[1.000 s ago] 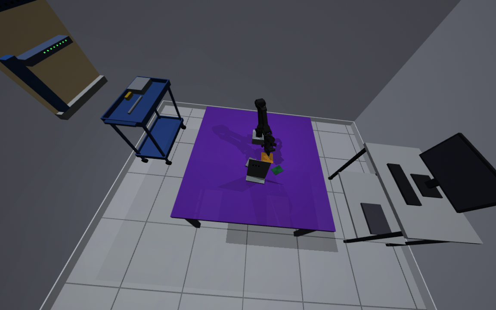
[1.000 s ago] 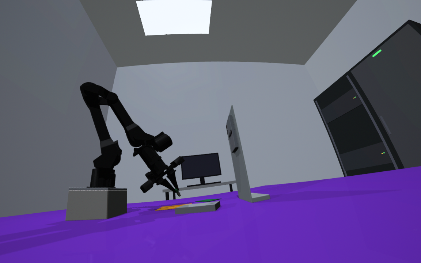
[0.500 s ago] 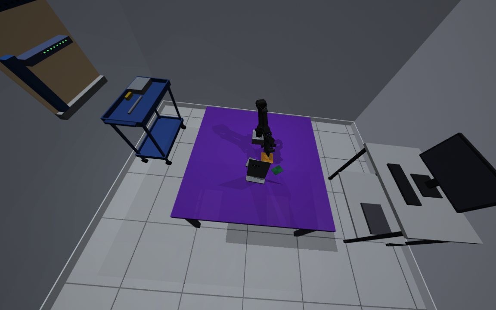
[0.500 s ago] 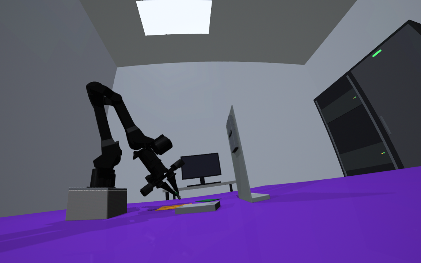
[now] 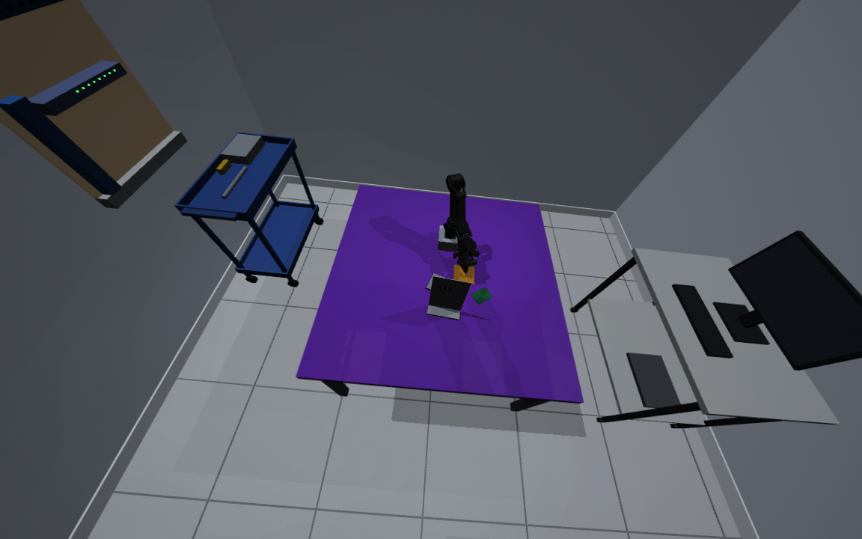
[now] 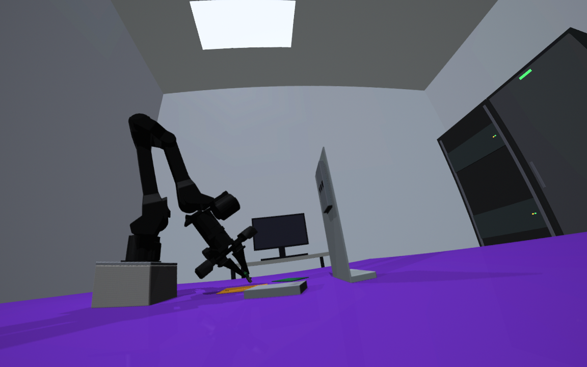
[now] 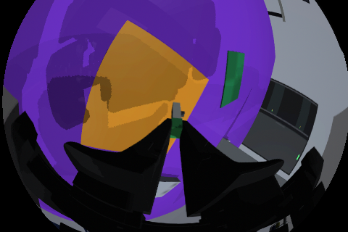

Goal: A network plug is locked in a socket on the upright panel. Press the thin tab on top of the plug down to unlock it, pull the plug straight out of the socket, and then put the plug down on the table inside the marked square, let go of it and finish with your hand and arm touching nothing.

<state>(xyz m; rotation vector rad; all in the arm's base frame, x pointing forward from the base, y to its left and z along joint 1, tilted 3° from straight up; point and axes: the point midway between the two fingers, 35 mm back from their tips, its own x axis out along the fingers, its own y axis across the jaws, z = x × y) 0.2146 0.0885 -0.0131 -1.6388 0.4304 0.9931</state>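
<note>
My gripper tip is 10 mm past the orange square and 30 mm above it. The rest, counted from my gripper tip: network plug (right at my gripper tip); flat grey block (70 mm ahead, 170 mm to the right, 30 mm below); green patch (120 mm ahead, 90 mm to the left, 30 mm below).
</note>
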